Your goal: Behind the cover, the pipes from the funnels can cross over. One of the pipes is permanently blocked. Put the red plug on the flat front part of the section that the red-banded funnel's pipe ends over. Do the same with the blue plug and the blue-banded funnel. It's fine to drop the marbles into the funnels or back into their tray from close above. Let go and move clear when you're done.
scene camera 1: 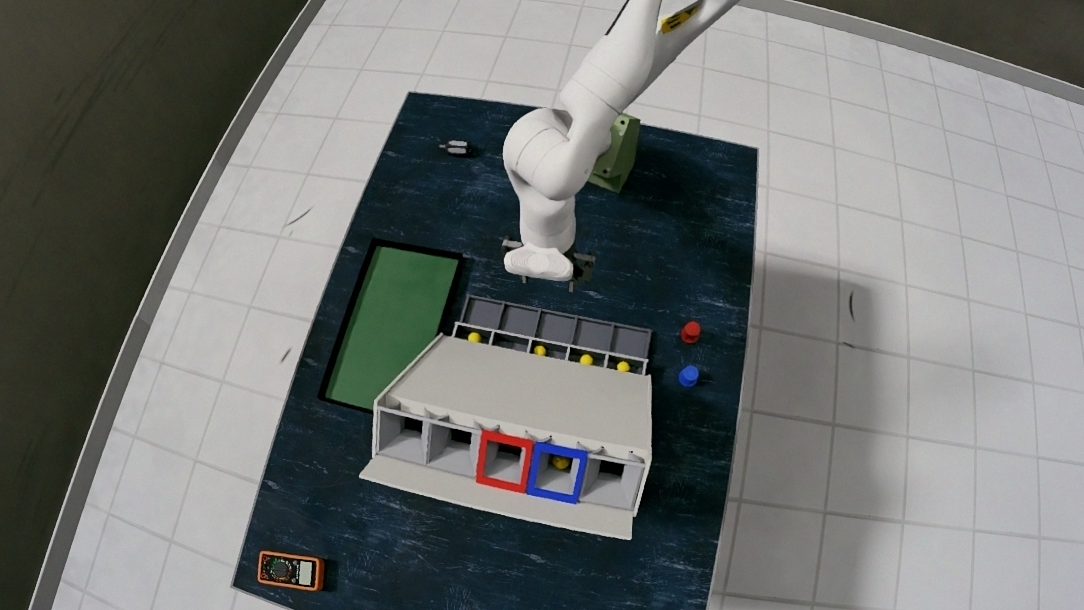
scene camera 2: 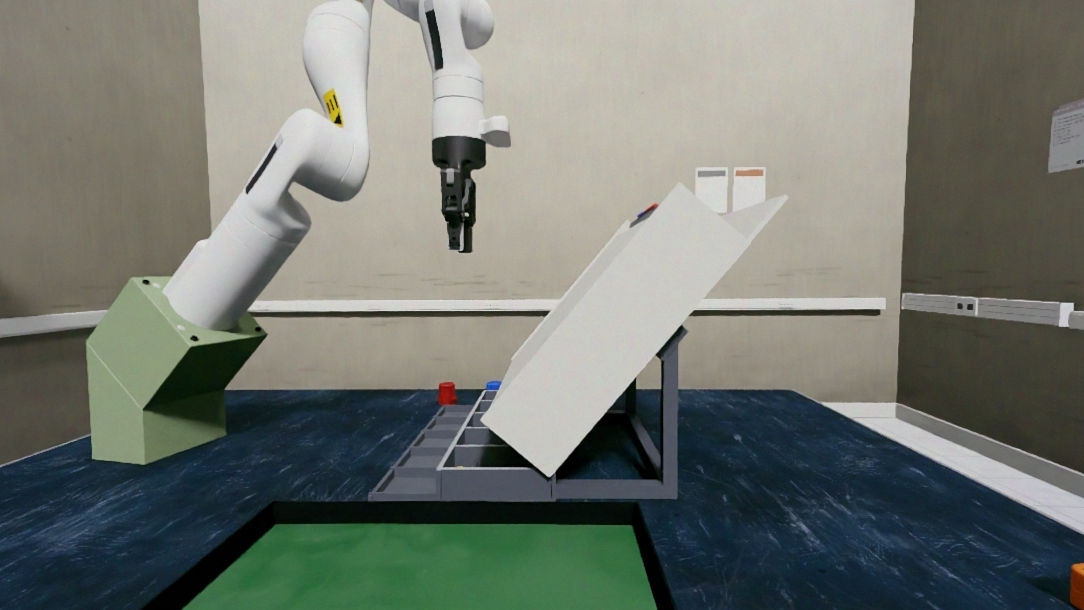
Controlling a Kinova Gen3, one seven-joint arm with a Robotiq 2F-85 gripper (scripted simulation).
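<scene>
Scene camera 1 shows the gripper, and so does scene camera 2. On the gripper, [scene camera 1: 577, 275] and [scene camera 2: 468, 218] are the same spot.
</scene>
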